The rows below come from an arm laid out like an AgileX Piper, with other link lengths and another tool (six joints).
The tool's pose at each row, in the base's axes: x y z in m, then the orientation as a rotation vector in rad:
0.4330, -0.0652, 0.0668, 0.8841, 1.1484, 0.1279
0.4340, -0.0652, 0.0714, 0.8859, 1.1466, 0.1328
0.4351, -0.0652, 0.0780, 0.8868, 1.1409, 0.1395
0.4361, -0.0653, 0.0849, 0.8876, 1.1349, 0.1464
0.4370, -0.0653, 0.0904, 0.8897, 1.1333, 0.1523
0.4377, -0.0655, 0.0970, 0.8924, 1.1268, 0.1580
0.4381, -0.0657, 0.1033, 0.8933, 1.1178, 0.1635
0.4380, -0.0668, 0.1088, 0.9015, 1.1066, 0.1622
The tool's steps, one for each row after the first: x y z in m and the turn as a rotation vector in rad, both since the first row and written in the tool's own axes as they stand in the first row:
-0.0029, 0.0034, 0.0014, -0.0012, 0.0005, 0.0049
-0.0073, 0.0082, 0.0031, -0.0047, -0.0018, 0.0119
-0.0120, 0.0130, 0.0048, -0.0085, -0.0043, 0.0191
-0.0157, 0.0170, 0.0063, -0.0099, -0.0031, 0.0248
-0.0203, 0.0215, 0.0078, -0.0117, -0.0063, 0.0323
-0.0249, 0.0257, 0.0090, -0.0153, -0.0119, 0.0397
-0.0296, 0.0285, 0.0102, -0.0104, -0.0214, 0.0468

